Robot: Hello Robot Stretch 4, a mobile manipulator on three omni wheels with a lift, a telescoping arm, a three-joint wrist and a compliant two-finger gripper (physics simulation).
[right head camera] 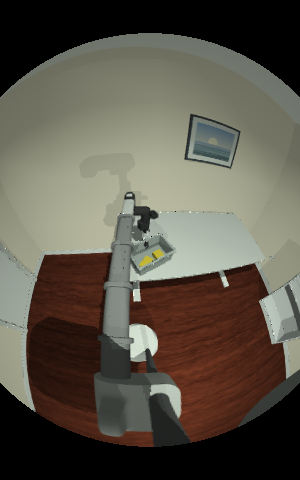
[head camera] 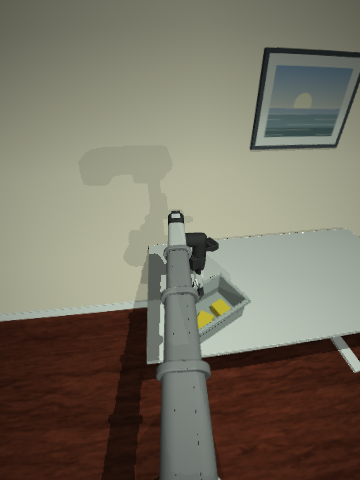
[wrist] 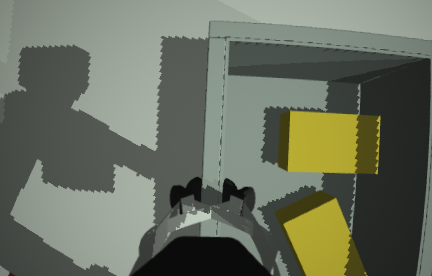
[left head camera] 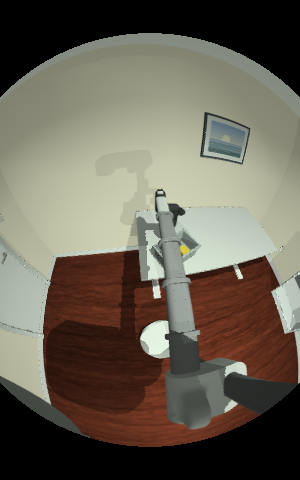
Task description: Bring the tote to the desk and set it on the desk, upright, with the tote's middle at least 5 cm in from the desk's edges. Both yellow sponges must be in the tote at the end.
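Seen in the pictures: gripper, fingertip midpoint: (right head camera: 144, 244) (wrist: 209, 193); robot's base, link origin: (right head camera: 137, 341) (left head camera: 160, 338).
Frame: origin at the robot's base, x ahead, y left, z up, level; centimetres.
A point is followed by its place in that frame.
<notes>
The grey open tote (head camera: 228, 320) {x 58.6, y -20.8, z 73.2 cm} (left head camera: 192, 253) {x 61.3, y -25.7, z 72.7 cm} (right head camera: 160, 263) {x 58.1, y -20.2, z 71.2 cm} (wrist: 216, 100) {x 76.2, y -15.7, z 81.3 cm} looks upright over the left part of the white desk (head camera: 300, 280) {x 82.3, y -67.4, z 69.3 cm} (left head camera: 235, 230) {x 87.0, y -84.0, z 69.3 cm} (right head camera: 210, 240) {x 82.0, y -70.8, z 69.3 cm}. I cannot tell whether its bottom touches the desk top. One yellow sponge (head camera: 220, 308) {x 64.3, y -18.4, z 74.1 cm} (left head camera: 184, 249) {x 64.6, y -19.6, z 74.1 cm} (right head camera: 158, 254) {x 64.1, y -18.9, z 74.1 cm} (wrist: 330, 142) {x 64.4, y -19.3, z 74.1 cm} and the other yellow sponge (head camera: 204, 319) {x 59.2, y -10.4, z 74.1 cm} (right head camera: 145, 261) {x 58.2, y -9.2, z 74.1 cm} (wrist: 320, 235) {x 59.8, y -10.6, z 74.1 cm} lie inside it. My gripper (head camera: 199, 291) {x 72.3, y -8.6, z 76.2 cm} (right head camera: 146, 245) {x 72.3, y -8.6, z 76.2 cm} (wrist: 209, 193) {x 72.3, y -8.6, z 76.2 cm} is shut on the tote's wall, one fingertip on each side of the rim. The arm hides part of the tote in the head view.
My telescoping arm (head camera: 182, 330) {x 29.5, y -0.1, z 118.0 cm} (left head camera: 174, 270) {x 26.6, y 0.3, z 118.0 cm} (right head camera: 118, 265) {x 29.4, y 0.1, z 118.0 cm} reaches across the desk's left end. A wall with a framed picture (head camera: 310, 100) {x 130.2, y -72.7, z 152.0 cm} (left head camera: 226, 139) {x 129.9, y -69.9, z 150.5 cm} (right head camera: 212, 141) {x 129.9, y -68.8, z 150.9 cm} stands behind the desk. A white round object (left head camera: 155, 340) {x -1.0, y 5.5, z 18.7 cm} (right head camera: 142, 342) {x 0.2, y -5.8, z 18.7 cm} is low on the wooden floor, in front of the desk.
</notes>
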